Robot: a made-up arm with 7 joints. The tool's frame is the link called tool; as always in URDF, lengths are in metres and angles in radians.
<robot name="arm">
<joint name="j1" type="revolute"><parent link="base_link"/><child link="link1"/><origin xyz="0 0 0.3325" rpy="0 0 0"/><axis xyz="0 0 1"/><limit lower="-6.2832" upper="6.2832"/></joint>
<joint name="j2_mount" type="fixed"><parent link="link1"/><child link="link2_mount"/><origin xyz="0 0 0" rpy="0 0 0"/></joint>
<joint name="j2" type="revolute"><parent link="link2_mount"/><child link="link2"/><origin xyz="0 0 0" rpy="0 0 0"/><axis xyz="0 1 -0.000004"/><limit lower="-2.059" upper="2.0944"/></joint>
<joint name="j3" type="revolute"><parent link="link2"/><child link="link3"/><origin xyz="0 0 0.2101" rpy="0 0 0"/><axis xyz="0 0 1"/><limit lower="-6.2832" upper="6.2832"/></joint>
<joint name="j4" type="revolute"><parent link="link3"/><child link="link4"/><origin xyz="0.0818 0 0" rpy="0 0 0"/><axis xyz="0 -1 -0.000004"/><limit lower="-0.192" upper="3.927"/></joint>
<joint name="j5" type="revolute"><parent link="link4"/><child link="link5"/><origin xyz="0.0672 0 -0.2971" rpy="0 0 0"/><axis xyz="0 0.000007 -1"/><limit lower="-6.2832" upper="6.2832"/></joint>
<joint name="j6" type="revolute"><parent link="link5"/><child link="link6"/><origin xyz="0 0 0" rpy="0 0 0"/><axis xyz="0 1 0.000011"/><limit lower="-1.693" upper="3.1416"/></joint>
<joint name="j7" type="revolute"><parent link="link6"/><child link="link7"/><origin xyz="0.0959 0 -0.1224" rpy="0 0 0"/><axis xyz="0 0.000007 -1"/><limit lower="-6.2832" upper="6.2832"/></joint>
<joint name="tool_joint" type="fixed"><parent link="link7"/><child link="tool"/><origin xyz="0 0 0" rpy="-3.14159 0 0"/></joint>
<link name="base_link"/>
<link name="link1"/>
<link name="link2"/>
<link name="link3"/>
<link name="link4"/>
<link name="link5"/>
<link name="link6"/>
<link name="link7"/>
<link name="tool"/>
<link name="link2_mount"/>
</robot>
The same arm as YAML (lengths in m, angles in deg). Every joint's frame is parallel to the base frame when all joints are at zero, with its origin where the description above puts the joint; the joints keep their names.
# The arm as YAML. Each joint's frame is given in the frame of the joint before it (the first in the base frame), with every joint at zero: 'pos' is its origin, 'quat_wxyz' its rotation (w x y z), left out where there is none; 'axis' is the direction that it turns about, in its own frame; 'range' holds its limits. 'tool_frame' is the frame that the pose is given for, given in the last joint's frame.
length_unit: m
angle_unit: deg
joints:
  - joint: j1
    pos: [0.0, 0.0, 0.3325]
    axis: [0.0, 0.0, 1.0]
    range: [-360.0, 360.0]
  - joint: j2
    pos: [0.0, 0.0, 0.0]
    axis: [0.0, 1.0, 0.0]
    range: [-117.97, 120.0]
  - joint: j3
    pos: [0.0, 0.0, 0.2101]
    axis: [0.0, 0.0, 1.0]
    range: [-360.0, 360.0]
  - joint: j4
    pos: [0.0818, 0.0, 0.0]
    axis: [0.0, -1.0, 0.0]
    range: [-11.0, 225.0]
  - joint: j5
    pos: [0.0672, 0.0, -0.2971]
    axis: [0.0, 0.0, -1.0]
    range: [-360.0, 360.0]
  - joint: j6
    pos: [0.0, 0.0, 0.0]
    axis: [0.0, 1.0, 0.0]
    range: [-97.0, 180.0]
  - joint: j7
    pos: [0.0959, 0.0, -0.1224]
    axis: [0.0, 0.0, -1.0]
    range: [-360.0, 360.0]
tool_frame:
  pos: [0.0, 0.0, 0.0]
  quat_wxyz: [0.000001, -1.000004, 0.0, 0.0]

